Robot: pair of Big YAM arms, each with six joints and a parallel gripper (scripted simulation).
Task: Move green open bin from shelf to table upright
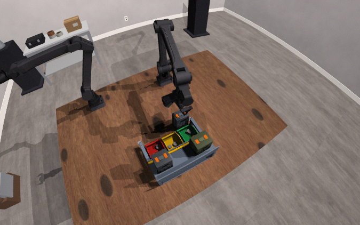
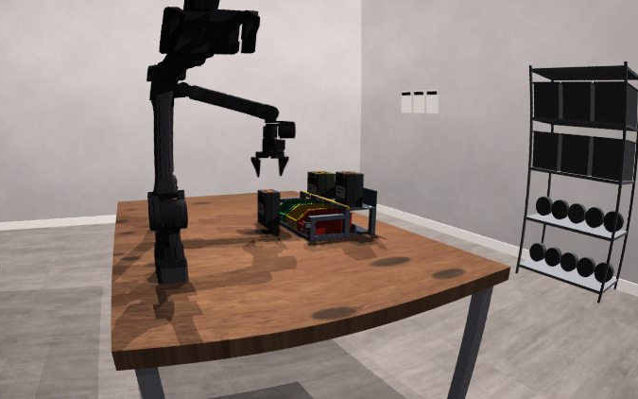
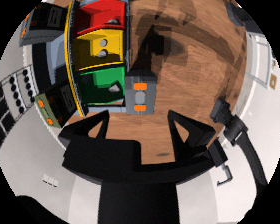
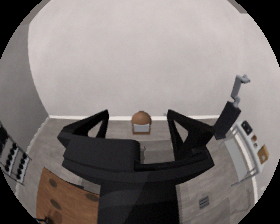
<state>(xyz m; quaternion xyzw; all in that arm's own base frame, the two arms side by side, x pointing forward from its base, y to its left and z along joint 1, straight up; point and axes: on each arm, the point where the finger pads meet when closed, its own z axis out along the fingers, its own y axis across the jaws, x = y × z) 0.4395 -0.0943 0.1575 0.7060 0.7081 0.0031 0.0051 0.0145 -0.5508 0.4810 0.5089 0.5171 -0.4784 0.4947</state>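
The black box is 13 cm below my left hand. Also, from my left hand: olive lidded box (23 cm ahead, 1 cm to the left, 5 cm below); yellow bin (14 cm ahead, 11 cm to the right, 15 cm below); green open bin (13 cm ahead, 15 cm below).
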